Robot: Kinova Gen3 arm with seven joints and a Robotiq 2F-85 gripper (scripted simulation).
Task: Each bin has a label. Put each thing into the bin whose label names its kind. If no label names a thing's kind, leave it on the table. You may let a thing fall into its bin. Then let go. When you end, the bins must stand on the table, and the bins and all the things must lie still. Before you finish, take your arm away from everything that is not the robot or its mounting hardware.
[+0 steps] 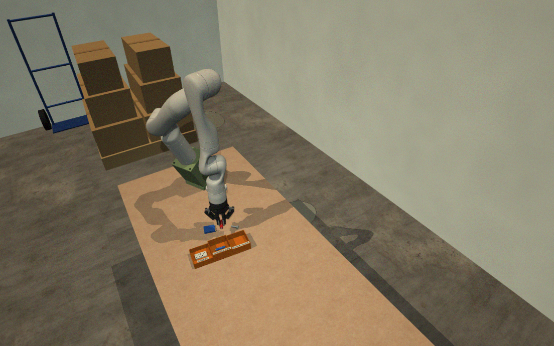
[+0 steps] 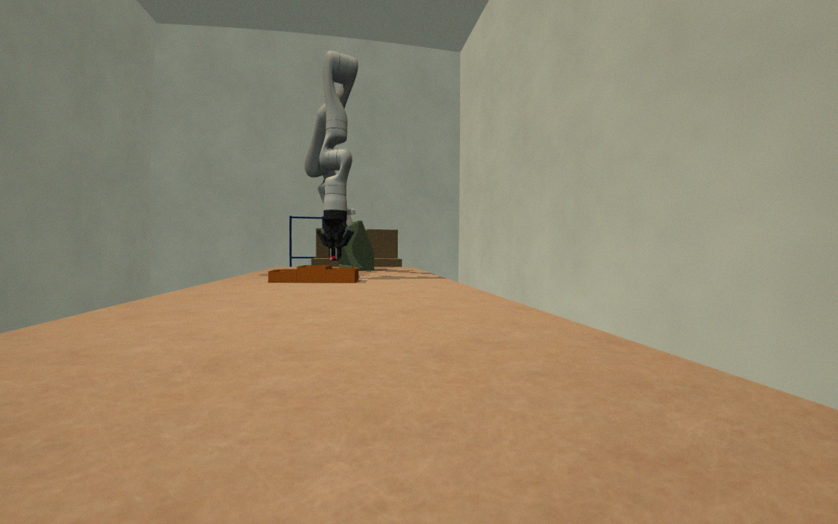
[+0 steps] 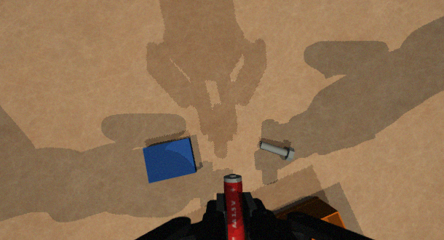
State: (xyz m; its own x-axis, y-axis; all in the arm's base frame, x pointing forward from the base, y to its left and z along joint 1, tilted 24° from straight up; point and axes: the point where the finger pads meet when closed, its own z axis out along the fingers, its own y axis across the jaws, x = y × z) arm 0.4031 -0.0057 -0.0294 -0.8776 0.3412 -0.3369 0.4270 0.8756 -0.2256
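My gripper is now 9 cm short of the joined orange bins, 6 cm above it and 5 cm to the left of it. Round my hand: grey bolt (8 cm below, 7 cm to the left); red battery (2 cm below); blue block (8 cm below, 6 cm behind, 5 cm to the right).
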